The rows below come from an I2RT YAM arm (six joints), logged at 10 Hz.
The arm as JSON. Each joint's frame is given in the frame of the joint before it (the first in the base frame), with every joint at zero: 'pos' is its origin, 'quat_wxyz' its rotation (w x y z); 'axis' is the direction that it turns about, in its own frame. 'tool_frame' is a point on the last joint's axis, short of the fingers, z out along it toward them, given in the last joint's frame.
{
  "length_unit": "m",
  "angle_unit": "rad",
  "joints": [
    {
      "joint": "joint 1",
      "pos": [
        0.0,
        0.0,
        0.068
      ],
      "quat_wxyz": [
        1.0,
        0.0,
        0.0,
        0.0
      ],
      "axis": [
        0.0,
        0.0,
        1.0
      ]
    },
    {
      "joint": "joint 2",
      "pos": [
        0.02,
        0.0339,
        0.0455
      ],
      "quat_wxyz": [
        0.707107,
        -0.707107,
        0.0,
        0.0
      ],
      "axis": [
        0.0,
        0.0,
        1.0
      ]
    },
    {
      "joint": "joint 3",
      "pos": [
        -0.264,
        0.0,
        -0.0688
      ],
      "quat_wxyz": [
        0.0,
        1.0,
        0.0,
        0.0
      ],
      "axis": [
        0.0,
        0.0,
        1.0
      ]
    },
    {
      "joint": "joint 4",
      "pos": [
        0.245,
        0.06,
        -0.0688
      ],
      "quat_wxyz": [
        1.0,
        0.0,
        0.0,
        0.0
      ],
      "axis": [
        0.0,
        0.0,
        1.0
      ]
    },
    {
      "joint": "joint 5",
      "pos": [
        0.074,
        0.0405,
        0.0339
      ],
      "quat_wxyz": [
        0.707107,
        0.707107,
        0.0,
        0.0
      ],
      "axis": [
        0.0,
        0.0,
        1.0
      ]
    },
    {
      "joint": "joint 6",
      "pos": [
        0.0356,
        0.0,
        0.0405
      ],
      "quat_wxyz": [
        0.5,
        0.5,
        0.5,
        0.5
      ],
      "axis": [
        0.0,
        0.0,
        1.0
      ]
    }
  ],
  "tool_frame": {
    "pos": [
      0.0,
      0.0,
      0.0
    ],
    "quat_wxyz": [
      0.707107,
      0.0,
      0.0,
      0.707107
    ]
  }
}
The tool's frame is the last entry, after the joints.
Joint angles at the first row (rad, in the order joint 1, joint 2, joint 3, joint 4, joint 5, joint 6):
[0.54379, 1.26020, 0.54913, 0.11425, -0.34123, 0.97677]
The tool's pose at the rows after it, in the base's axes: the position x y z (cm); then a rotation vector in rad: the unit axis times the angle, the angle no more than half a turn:
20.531 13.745 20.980 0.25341 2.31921 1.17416
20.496 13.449 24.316 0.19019 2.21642 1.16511
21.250 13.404 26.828 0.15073 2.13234 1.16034
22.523 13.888 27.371 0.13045 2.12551 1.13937
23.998 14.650 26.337 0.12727 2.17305 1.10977
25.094 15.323 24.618 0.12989 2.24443 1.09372
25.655 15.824 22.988 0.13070 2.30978 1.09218
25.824 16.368 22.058 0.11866 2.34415 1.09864
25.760 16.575 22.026 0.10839 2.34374 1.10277
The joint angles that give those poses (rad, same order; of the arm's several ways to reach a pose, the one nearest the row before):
[0.54379, 1.18127, 0.56515, 0.07690, -0.32598, 0.94739]
[0.53729, 1.11067, 0.63230, 0.02422, -0.30348, 0.89894]
[0.52126, 1.10724, 0.70440, 0.01850, -0.29700, 0.86346]
[0.51326, 1.16368, 0.75743, 0.02191, -0.29623, 0.83638]
[0.51097, 1.25027, 0.78908, 0.02765, -0.29737, 0.81883]
[0.51099, 1.33152, 0.80168, 0.02955, -0.31223, 0.81274]
[0.51404, 1.39143, 0.80166, 0.03186, -0.33322, 0.81312]
[0.52549, 1.42693, 0.80132, 0.04062, -0.34542, 0.81350]
[0.53235, 1.42960, 0.80130, 0.04560, -0.34581, 0.81235]

